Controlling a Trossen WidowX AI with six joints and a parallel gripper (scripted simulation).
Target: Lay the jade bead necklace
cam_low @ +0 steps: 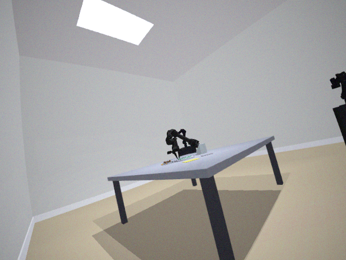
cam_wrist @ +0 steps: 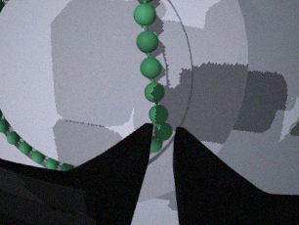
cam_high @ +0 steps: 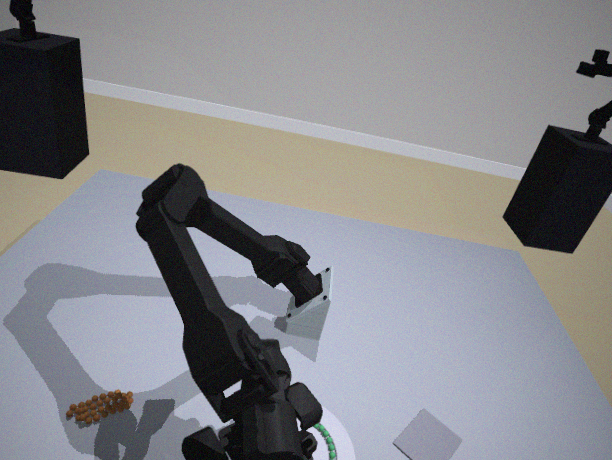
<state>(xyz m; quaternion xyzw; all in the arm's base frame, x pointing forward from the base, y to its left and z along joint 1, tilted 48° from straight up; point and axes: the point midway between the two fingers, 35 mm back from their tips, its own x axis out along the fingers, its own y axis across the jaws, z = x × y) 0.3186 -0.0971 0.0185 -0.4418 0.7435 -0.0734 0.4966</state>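
My gripper tip is now 2 cm past the round bead board, 6 cm to the right of it and 1 cm above it. Round my gripper tip: yellow strip 18 cm ahead, 28 cm to the left, 1 cm below; flat grey square 7 cm behind, 29 cm to the left, 1 cm below.
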